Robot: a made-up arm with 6 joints. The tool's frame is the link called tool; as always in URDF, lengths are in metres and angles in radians.
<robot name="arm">
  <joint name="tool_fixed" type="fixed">
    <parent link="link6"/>
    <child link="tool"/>
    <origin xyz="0 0 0"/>
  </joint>
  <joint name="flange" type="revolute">
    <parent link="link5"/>
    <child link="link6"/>
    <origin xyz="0 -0.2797 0"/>
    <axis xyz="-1 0 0"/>
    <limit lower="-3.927" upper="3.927"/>
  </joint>
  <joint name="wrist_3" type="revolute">
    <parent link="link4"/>
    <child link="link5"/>
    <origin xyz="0.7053 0 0"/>
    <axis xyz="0 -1 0"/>
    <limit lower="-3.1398" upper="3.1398"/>
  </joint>
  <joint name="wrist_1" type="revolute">
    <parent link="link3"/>
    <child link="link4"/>
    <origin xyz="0 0 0"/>
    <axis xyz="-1 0 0"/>
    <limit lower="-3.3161" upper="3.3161"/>
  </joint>
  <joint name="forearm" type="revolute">
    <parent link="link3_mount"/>
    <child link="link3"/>
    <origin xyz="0 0 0.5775"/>
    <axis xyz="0 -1 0"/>
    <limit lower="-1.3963" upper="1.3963"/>
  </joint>
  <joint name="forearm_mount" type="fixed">
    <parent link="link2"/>
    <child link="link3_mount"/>
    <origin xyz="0 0 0.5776"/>
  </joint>
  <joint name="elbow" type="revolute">
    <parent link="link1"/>
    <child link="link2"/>
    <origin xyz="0 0 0"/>
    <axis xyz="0 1 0"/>
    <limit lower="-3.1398" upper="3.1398"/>
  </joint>
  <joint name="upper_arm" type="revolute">
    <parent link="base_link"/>
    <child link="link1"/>
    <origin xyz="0 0 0.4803"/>
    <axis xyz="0 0 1"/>
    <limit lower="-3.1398" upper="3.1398"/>
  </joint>
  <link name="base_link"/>
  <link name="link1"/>
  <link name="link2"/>
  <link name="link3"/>
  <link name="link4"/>
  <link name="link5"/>
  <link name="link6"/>
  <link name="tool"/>
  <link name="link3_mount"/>
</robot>
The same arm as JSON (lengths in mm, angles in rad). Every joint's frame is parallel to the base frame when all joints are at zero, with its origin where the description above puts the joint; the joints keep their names.
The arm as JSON. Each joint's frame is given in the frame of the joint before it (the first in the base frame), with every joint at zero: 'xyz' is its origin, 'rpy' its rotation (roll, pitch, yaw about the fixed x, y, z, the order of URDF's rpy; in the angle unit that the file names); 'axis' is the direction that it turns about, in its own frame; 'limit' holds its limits. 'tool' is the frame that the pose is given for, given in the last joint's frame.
{"units": {"length": "mm", "angle": "rad"}, "joints": [
  {"name": "upper_arm", "type": "revolute", "origin": {"xyz": [0.0, 0.0, 480.3], "rpy": [0.0, 0.0, 0.0]}, "axis": [0.0, 0.0, 1.0], "limit": {"lower": -3.1398, "upper": 3.1398}},
  {"name": "elbow", "type": "revolute", "origin": {"xyz": [0.0, 0.0, 0.0], "rpy": [0.0, 0.0, 0.0]}, "axis": [0.0, 1.0, 0.0], "limit": {"lower": -3.1398, "upper": 3.1398}},
  {"name": "forearm", "type": "revolute", "origin": {"xyz": [0.0, 0.0, 1155.1], "rpy": [0.0, 0.0, 0.0]}, "axis": [0.0, -1.0, 0.0], "limit": {"lower": -1.3963, "upper": 1.3963}},
  {"name": "wrist_1", "type": "revolute", "origin": {"xyz": [0.0, 0.0, 0.0], "rpy": [0.0, 0.0, 0.0]}, "axis": [-1.0, 0.0, 0.0], "limit": {"lower": -3.3161, "upper": 3.3161}},
  {"name": "wrist_3", "type": "revolute", "origin": {"xyz": [705.3, 0.0, 0.0], "rpy": [0.0, 0.0, 0.0]}, "axis": [0.0, -1.0, 0.0], "limit": {"lower": -3.1398, "upper": 3.1398}},
  {"name": "flange", "type": "revolute", "origin": {"xyz": [0.0, -279.7, 0.0], "rpy": [0.0, 0.0, 0.0]}, "axis": [-1.0, 0.0, 0.0], "limit": {"lower": -3.927, "upper": 3.927}}
], "tool": {"origin": {"xyz": [0.0, 0.0, 0.0], "rpy": [0.0, 0.0, 0.0]}}}

